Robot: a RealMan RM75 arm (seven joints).
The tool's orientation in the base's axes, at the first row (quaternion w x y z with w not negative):
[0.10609 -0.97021 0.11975 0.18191]
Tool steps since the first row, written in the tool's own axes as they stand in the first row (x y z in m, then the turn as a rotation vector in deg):
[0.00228 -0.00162 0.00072 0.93 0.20 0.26]
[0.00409 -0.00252 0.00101 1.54 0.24 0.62]
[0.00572 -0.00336 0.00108 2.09 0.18 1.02]
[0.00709 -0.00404 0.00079 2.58 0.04 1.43]
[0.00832 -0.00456 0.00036 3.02 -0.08 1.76]
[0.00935 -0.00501 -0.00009 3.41 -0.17 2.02]
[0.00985 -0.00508 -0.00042 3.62 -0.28 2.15]
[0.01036 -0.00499 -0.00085 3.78 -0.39 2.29]
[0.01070 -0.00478 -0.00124 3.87 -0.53 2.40]
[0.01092 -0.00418 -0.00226 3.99 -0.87 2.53]
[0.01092 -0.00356 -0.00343 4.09 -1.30 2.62]
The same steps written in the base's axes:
[0.00227 0.00127 -0.00126 0.70 -0.31 -0.62]
[0.00405 0.00185 -0.00206 1.13 -0.37 -1.19]
[0.00573 0.00235 -0.00260 1.51 -0.32 -1.75]
[0.00725 0.00266 -0.00275 1.86 -0.18 -2.29]
[0.00865 0.00280 -0.00274 2.18 -0.07 -2.73]
[0.00985 0.00292 -0.00264 2.47 0.00 -3.10]
[0.01043 0.00281 -0.00252 2.65 0.10 -3.28]
[0.01101 0.00252 -0.00234 2.78 0.21 -3.45]
[0.01139 0.00215 -0.00214 2.86 0.35 -3.57]
[0.01176 0.00129 -0.00139 3.02 0.68 -3.67]
[0.01197 0.00041 -0.00043 3.20 1.09 -3.72]

